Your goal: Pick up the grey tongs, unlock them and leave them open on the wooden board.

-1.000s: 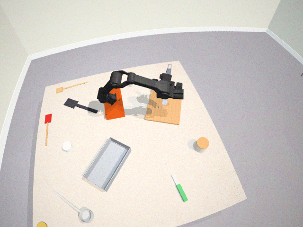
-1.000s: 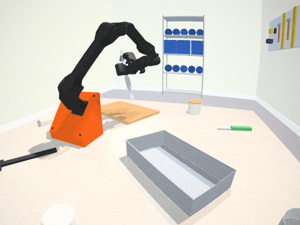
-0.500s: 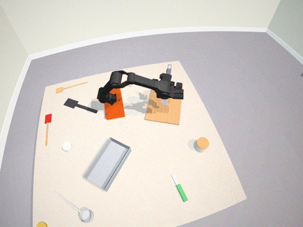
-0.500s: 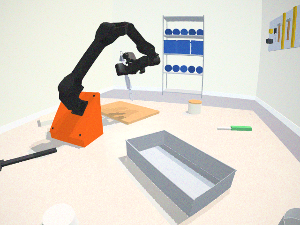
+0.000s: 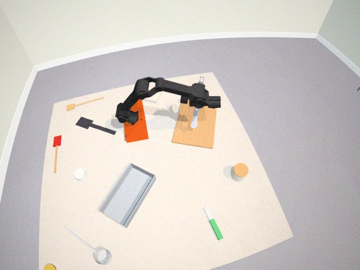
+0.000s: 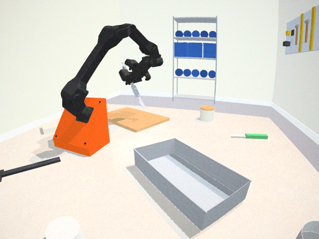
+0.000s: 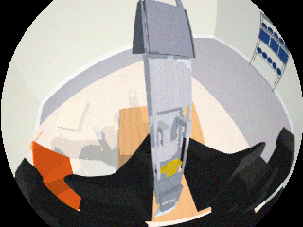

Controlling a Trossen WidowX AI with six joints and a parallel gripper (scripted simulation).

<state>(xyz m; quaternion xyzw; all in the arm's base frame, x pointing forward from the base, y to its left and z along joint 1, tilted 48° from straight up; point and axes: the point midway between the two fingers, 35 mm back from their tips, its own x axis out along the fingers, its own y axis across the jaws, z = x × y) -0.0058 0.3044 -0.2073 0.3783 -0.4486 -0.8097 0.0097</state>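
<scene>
Now: the yellow lock piece 3 cm ahead of my gripper tip, 1 cm to the right of it and 2 cm above it. Also, from my gripper tip: grey roasting tin (43 cm ahead, 45 cm to the right, 16 cm below); then wooden board (2 cm ahead, 18 cm below); then cork-lidded jar (42 cm ahead, 14 cm to the left, 16 cm below).
</scene>
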